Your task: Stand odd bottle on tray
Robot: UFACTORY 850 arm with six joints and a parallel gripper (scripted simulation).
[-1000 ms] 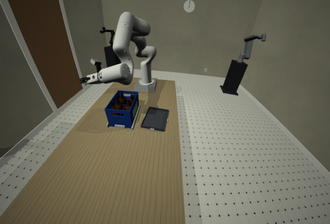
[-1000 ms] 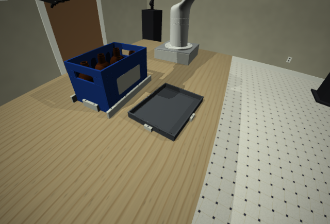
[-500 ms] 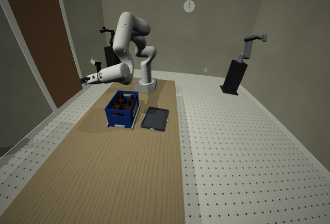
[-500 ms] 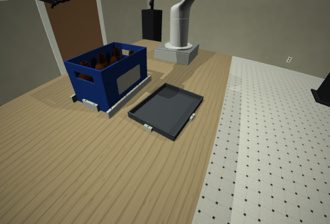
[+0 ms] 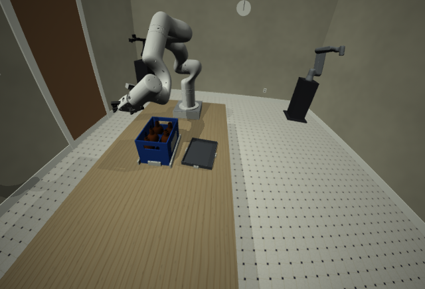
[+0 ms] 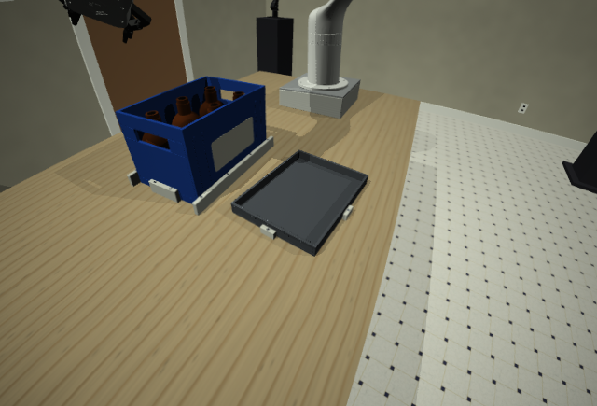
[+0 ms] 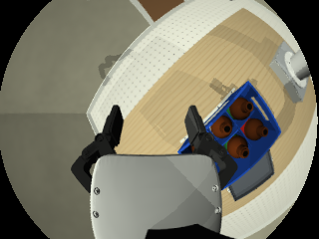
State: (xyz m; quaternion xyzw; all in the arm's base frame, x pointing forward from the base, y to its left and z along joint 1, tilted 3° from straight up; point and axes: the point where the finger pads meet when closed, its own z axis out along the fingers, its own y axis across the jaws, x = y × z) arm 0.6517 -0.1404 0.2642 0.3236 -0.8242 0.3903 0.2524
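My gripper is now 100 mm past the blue crate, 140 mm to the right of it and 240 mm above it. Round my hand: dark grey tray (130 mm behind, 410 mm to the left, 310 mm below); bottle (110 mm behind, 190 mm to the left, 230 mm below).
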